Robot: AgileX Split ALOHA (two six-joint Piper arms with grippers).
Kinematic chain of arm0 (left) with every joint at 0, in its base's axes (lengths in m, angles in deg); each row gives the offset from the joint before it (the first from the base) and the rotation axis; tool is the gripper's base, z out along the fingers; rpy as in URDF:
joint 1: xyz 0 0 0.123 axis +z
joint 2: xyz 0 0 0 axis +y
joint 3: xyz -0.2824 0 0.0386 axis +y
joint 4: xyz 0.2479 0 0.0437 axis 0.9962 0 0.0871
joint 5: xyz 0 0 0 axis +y
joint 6: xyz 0.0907 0 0.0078 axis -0.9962 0 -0.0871
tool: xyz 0 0 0 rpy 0 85 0
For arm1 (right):
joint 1: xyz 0 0 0.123 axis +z
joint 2: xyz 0 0 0 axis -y
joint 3: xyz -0.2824 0 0.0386 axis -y
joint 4: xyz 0.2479 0 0.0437 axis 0.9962 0 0.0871
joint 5: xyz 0 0 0 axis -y
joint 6: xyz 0.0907 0 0.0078 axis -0.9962 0 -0.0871
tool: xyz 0 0 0 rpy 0 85 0
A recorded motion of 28 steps. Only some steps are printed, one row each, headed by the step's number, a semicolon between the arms.
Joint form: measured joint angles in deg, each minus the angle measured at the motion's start. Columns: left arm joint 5, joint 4, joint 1, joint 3, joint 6, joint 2; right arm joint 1, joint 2, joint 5, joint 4, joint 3, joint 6.
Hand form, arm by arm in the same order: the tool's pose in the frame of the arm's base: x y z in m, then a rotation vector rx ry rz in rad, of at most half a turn. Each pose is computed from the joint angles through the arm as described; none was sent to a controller.
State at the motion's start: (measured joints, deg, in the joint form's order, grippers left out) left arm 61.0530 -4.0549 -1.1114 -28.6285 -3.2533 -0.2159; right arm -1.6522 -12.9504 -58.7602 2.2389 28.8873 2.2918
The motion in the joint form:
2: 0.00 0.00 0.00 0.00 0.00 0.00; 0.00 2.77 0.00 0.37 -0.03 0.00
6: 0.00 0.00 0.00 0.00 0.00 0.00; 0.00 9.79 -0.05 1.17 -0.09 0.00
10: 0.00 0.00 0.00 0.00 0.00 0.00; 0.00 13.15 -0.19 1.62 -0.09 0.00
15: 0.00 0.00 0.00 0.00 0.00 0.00; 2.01 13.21 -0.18 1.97 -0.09 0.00
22: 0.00 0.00 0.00 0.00 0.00 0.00; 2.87 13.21 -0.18 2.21 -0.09 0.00
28: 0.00 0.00 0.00 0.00 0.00 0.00; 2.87 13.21 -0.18 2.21 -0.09 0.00
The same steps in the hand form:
2: -0.0058 -0.0055 0.2768 0.0815 2.0426 -0.0614; 0.0242 0.0028 0.2793 -0.0085 2.1822 0.0168
6: -0.0058 -0.0055 0.2768 0.0815 2.0426 -0.0614; 0.0050 0.0045 0.2808 -0.0112 2.0611 0.0290
10: -0.0058 -0.0055 0.2768 0.0815 2.0426 -0.0614; -0.0044 0.0054 0.2806 -0.0132 2.0047 0.0360
15: -0.0058 -0.0055 0.2768 0.0815 2.0426 -0.0614; -0.0047 0.0057 0.2807 -0.0486 2.0030 0.0657
22: -0.0058 -0.0055 0.2768 0.0815 2.0426 -0.0614; -0.0048 0.0060 0.2807 -0.0638 2.0026 0.0803
28: -0.0058 -0.0055 0.2768 0.0815 2.0426 -0.0614; -0.0048 0.0060 0.2807 -0.0638 2.0026 0.0803

